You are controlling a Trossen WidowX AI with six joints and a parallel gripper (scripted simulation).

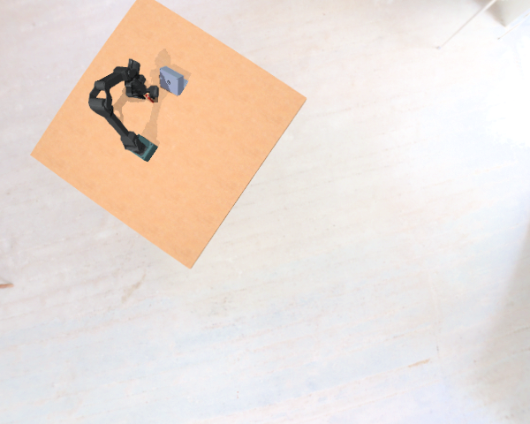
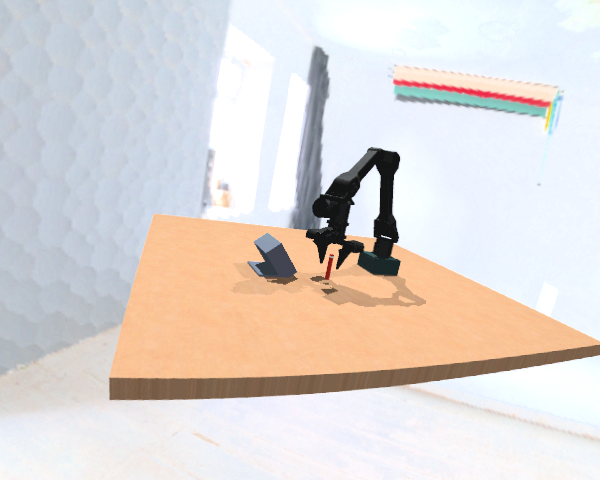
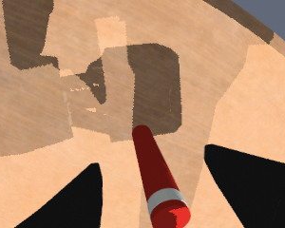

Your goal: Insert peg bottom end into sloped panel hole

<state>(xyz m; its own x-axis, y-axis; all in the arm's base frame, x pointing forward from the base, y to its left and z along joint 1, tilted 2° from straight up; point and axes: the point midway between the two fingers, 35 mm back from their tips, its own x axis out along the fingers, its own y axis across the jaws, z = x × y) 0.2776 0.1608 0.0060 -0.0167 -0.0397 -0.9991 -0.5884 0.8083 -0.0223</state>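
Now: the sloped panel 170 mm ahead of my gripper tip and 40 mm to the right of it. From my gripper tip the other things lie so: peg (20 mm above); then flat foot (190 mm ahead, 40 mm to the right, 40 mm below).
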